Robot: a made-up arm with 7 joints. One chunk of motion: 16 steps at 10 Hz.
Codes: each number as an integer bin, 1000 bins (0 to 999) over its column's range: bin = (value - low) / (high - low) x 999, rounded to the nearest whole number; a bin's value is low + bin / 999 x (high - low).
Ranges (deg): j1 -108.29..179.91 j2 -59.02..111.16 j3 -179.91..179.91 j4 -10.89..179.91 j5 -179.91..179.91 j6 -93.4..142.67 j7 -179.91..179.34
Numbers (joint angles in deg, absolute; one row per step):
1: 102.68 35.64 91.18 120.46 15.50 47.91 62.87
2: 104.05 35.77 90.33 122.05 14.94 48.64 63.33
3: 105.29 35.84 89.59 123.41 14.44 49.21 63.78
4: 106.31 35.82 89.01 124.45 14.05 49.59 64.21
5: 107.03 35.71 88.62 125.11 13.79 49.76 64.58
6: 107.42 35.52 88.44 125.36 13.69 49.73 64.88
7: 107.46 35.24 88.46 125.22 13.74 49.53 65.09
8: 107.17 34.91 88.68 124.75 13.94 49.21 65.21
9: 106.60 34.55 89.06 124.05 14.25 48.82 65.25
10: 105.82 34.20 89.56 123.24 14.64 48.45 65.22
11: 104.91 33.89 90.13 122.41 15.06 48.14 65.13
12: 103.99 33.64 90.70 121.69 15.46 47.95 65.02
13: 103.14 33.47 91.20 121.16 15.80 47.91 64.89
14: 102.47 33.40 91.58 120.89 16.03 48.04 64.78
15: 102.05 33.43 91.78 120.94 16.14 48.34 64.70
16: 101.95 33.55 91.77 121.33 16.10 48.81 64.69
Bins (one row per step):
1: 731 556 753 688 543 598 675
2: 736 556 750 696 541 601 676
3: 740 557 748 703 540 603 678
4: 744 557 747 709 539 605 679
5: 746 556 746 712 538 606 680
6: 748 555 745 713 538 606 681
7: 748 553 745 713 538 605 681
8: 747 551 746 710 538 603 682
9: 745 549 747 707 539 602 682
10: 742 547 748 702 540 600 682
11: 739 545 750 698 541 599 681
12: 736 544 751 694 542 598 681
13: 733 543 753 691 543 598 681
14: 731 543 754 690 544 599 680
15: 729 543 754 690 544 600 680
16: 729 543 754 692 544 602 680

